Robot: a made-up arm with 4 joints.
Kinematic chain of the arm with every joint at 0, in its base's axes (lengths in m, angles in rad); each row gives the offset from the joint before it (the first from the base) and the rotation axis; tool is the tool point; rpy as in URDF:
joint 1: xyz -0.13 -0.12 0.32 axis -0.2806 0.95 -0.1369
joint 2: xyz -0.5 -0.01 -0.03 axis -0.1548 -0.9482 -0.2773
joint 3: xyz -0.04 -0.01 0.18 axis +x
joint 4: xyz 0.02 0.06 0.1 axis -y
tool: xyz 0.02 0 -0.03 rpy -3.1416 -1.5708 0
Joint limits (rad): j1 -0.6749..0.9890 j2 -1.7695..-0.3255 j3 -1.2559..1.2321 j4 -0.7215..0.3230
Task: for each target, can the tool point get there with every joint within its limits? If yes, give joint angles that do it. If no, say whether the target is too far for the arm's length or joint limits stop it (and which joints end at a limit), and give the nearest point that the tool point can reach.
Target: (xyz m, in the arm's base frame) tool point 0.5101 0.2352 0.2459
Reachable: no: joint limits stop it (at a limit: joint 1, joint 4) | nearest point -0.1979 -0.0168 0.5854 | short by 0.825 m
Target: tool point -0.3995 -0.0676 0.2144
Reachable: yes | joints -0.5204 -1.6034 -0.2849 -0.5664
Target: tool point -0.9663 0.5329 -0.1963
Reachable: no: too far | nearest point -0.5939 -0.1064 0.1278 | short by 0.808 m
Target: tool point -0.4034 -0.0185 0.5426
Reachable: yes | joints 0.4003 -0.9582 -0.5624 0.1865
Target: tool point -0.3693 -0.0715 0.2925
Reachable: yes | joints -0.1006 -1.5907 0.2223 0.2035
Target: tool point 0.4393 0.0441 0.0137
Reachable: no: joint limits stop it (at a limit: joint 1, joint 2, joint 4) | nearest point -0.2619 -0.1148 0.1089 | short by 0.725 m
